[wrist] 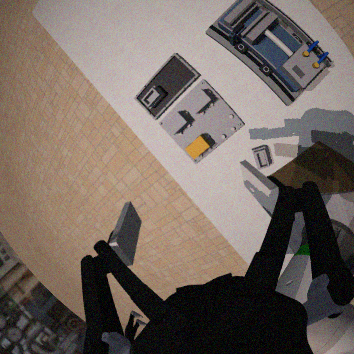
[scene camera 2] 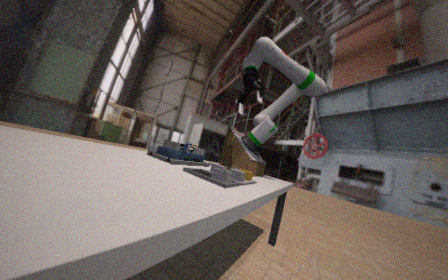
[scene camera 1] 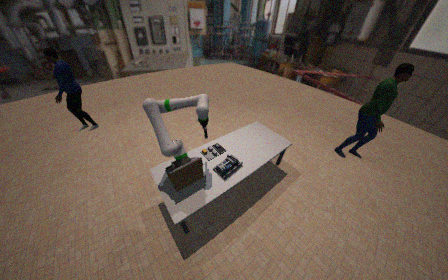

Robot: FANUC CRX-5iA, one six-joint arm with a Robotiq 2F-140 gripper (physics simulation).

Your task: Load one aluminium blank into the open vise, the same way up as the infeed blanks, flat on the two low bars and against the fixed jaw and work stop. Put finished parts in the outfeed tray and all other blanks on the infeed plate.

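Places are measured from the arm's base along level axes (x ahead, y left, z up), in centimetres.
Pixels of known places: gripper, between the fingertips: [wrist: 187, 193] [scene camera 2: 249, 108]; arm's base, origin of its link: [scene camera 2: 247, 144] [scene camera 1: 184, 163].
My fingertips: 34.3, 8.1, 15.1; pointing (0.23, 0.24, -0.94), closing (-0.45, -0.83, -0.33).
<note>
For each thing: its top centre in the pictures, then the offset to it from my fingertips, as dx, dy, dz. "spot": a spot on its surface instead.
- infeed plate, centre of its top: [wrist: 198, 122] [scene camera 1: 209, 152] +6.3, +1.0, -35.2
- upper corner, a spot on its surface: [wrist: 208, 99] spot: +8.3, -6.1, -31.6
- yellow block, centre of its top: [wrist: 196, 147] [scene camera 2: 245, 170] [scene camera 1: 204, 150] +2.0, +5.9, -31.6
- small grey part, centre of its top: [wrist: 149, 96] [scene camera 2: 223, 170] +21.6, +4.1, -31.9
- similar-looking part, centre of its top: [wrist: 261, 159] -13.3, -4.7, -32.5
- blue vise, centre of its top: [wrist: 275, 33] [scene camera 2: 185, 144] [scene camera 1: 228, 161] +7.1, -29.9, -26.1
My gripper [scene camera 1: 205, 135] [scene camera 2: 250, 103] [wrist: 187, 193] is open and empty, high above the table. In the wrist view the infeed plate [wrist: 217, 122] carries two grey blanks, one nearer the middle [wrist: 185, 119] and one at the upper corner [wrist: 208, 99], and a yellow block [wrist: 198, 146] [scene camera 2: 248, 175] [scene camera 1: 204, 151]. The dark outfeed tray [wrist: 175, 75] beside it holds a small grey part [wrist: 152, 96] with a rectangular recess. A similar-looking part [wrist: 262, 156] lies loose on the table. The blue vise [wrist: 282, 42] [scene camera 1: 228, 166] [scene camera 2: 182, 151] stands opposite; its jaw gap is unclear.
A brown cabinet [scene camera 1: 186, 175] [scene camera 2: 231, 150] [wrist: 320, 167] stands by the arm's base, near the loose part. Blue-handled yellow pins [wrist: 312, 48] stand at one end of the vise. Two people, in blue [scene camera 1: 65, 80] and green [scene camera 1: 382, 100], are on the floor away from the table.
</note>
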